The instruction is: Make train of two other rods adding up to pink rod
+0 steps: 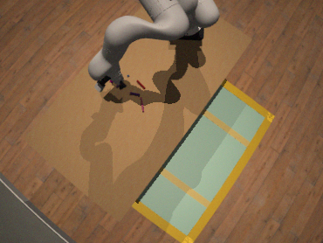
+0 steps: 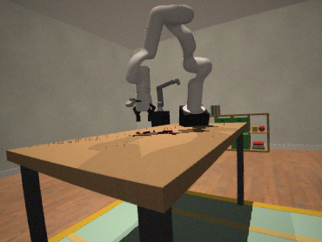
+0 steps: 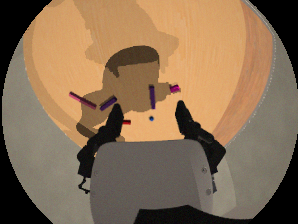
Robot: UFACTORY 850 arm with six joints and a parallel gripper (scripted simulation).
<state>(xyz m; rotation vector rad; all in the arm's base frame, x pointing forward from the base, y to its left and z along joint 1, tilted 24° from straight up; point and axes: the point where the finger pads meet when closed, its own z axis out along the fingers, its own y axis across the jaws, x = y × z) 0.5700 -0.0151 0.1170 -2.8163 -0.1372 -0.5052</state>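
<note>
Now: hand 10 mm short of the magenta rod, 60 mm to the left of it and 80 mm above it. Round my hand: red rod: 120 mm behind, 80 mm to the left, 80 mm below; tiny blue rod: 100 mm behind, 20 mm to the right, 80 mm below; pink rod: 40 mm behind, 180 mm to the left, 80 mm below.
</note>
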